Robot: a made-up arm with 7 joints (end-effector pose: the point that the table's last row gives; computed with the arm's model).
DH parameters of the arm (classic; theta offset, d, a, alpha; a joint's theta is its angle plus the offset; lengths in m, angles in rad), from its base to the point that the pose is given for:
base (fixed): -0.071 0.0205 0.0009 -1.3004
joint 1: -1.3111 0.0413 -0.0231 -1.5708
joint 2: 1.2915 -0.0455 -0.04 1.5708
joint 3: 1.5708 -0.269 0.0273 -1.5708
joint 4: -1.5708 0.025 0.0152 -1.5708
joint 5: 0 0.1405 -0.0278 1.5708
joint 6: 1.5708 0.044 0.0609 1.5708
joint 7: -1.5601 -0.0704 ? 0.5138
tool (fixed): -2.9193 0.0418 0 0
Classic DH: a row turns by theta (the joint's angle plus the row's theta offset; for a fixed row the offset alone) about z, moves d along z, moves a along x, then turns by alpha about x.
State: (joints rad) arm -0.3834 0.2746 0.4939 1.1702 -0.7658 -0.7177 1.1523
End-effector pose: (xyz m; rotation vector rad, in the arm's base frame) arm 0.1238 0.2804 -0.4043 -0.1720 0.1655 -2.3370
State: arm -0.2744 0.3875 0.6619 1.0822 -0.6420 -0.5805 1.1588
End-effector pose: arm 0.0717 0.3470 -0.3737 -0.2401 0.3026 -2.2610
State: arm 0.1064 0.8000 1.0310 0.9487 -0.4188 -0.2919 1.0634
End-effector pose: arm -0.0805 0.4959 -0.1785 -0.4484 0.8502 -2.0406
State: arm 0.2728 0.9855 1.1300 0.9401 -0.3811 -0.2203 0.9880
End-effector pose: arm -0.1040 0.5222 -0.0732 -0.5261 1.0822 -1.9862
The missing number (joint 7, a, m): 0.0278
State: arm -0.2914 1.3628 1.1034 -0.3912 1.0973 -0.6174 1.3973
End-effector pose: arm 0.0366 0.2508 0.2321 0.7575 2.4834 0.3823
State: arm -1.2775 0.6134 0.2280 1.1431 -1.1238 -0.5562 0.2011
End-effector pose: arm 0.4140 0.2613 -0.0877 -1.6522 -0.1793 2.4333
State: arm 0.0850 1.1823 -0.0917 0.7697 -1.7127 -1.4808 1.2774
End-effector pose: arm 0.0738 0.4573 -0.0808 0.8455 0.9468 -1.7608
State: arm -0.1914 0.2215 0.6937 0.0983 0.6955 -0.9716 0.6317
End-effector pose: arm 0.1154 0.3028 -0.2121 -0.5019 -1.9906 1.7100
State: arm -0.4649 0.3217 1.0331 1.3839 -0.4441 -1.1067 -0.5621
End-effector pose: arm 0.0580 0.2819 -0.3911 -0.6504 -0.6746 2.4780
